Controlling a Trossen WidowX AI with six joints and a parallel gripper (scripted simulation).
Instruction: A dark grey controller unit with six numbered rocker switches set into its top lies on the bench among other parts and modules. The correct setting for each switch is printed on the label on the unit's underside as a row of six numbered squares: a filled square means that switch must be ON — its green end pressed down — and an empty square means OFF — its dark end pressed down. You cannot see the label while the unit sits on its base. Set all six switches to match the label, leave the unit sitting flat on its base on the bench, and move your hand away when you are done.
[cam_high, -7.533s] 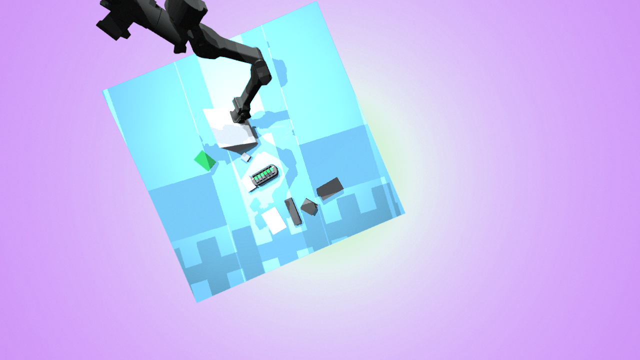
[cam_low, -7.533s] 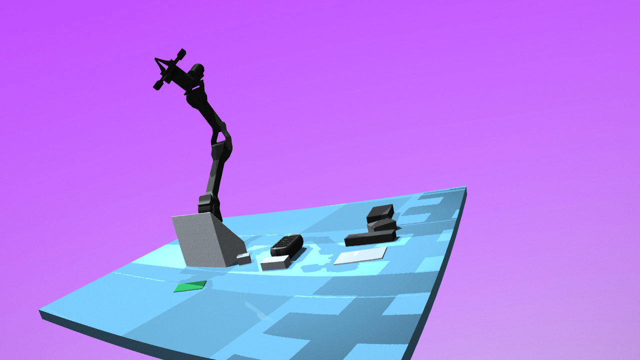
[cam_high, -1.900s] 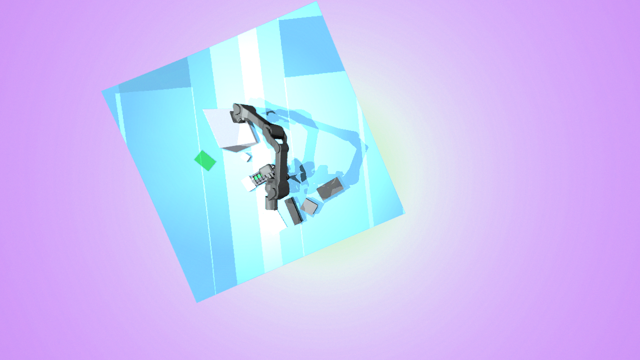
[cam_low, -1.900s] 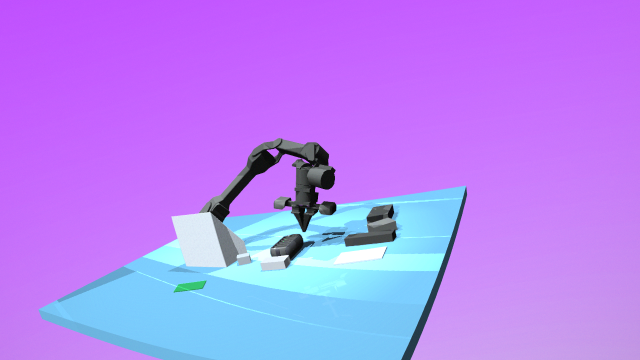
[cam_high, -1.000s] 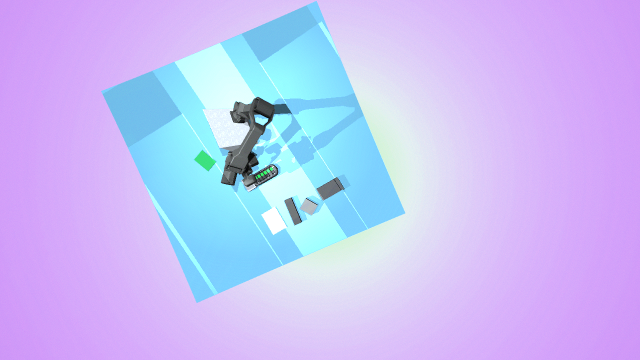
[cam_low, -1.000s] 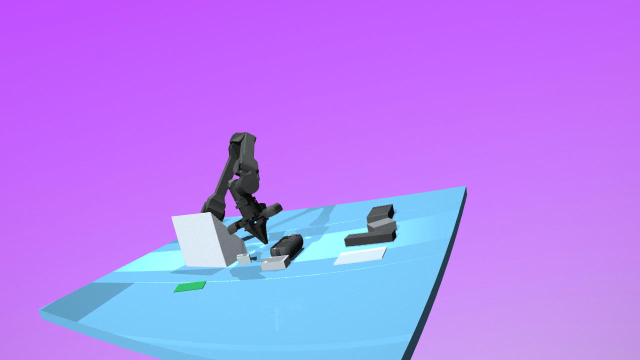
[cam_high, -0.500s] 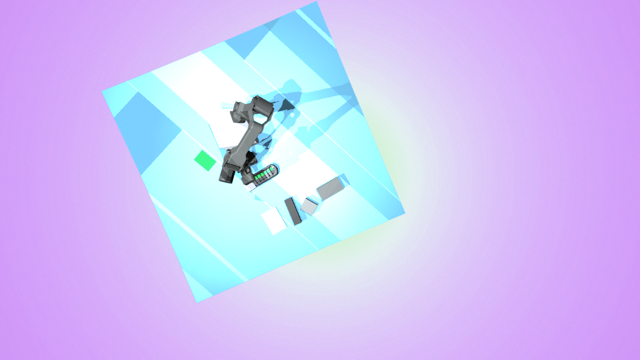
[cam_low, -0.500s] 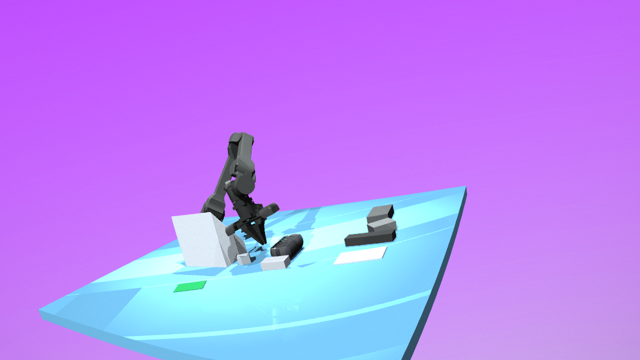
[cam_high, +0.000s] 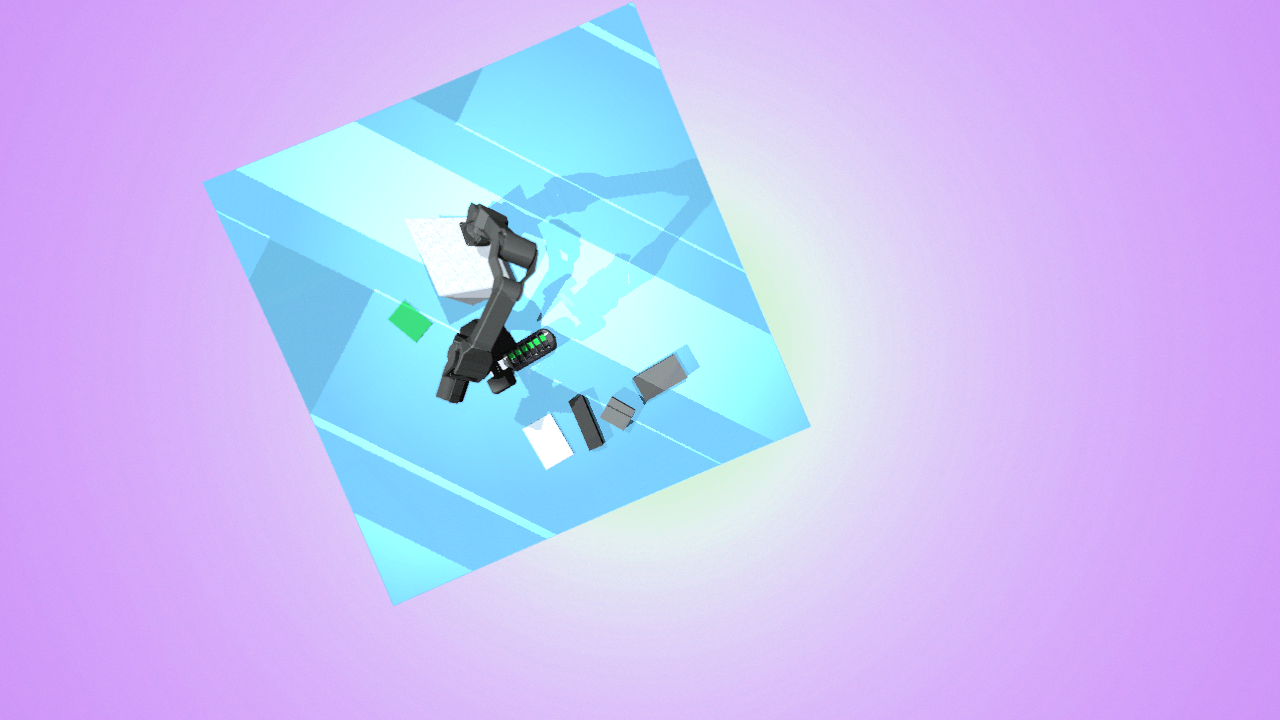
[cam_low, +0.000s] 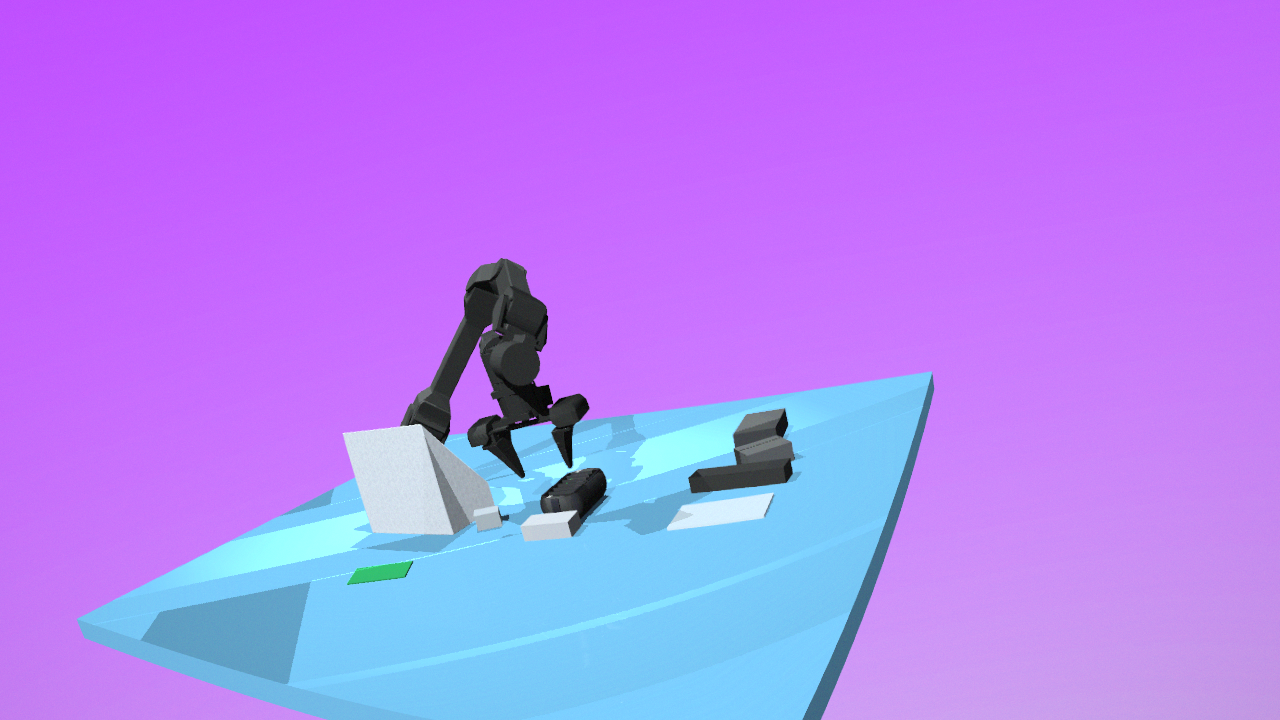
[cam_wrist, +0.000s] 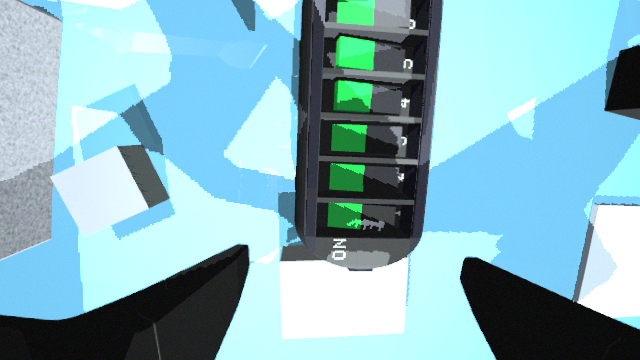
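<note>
The light grey block lies 7 cm below my gripper tip, 5 cm to the right of it and 2 cm ahead of it. From my gripper tip the other things lie so: white-grey cube (13 cm behind, 7 cm below, 1 cm to the right); dark bar (25 cm ahead, 13 cm to the left, 7 cm below); white plate (26 cm ahead, 8 cm below, 1 cm to the left).
</note>
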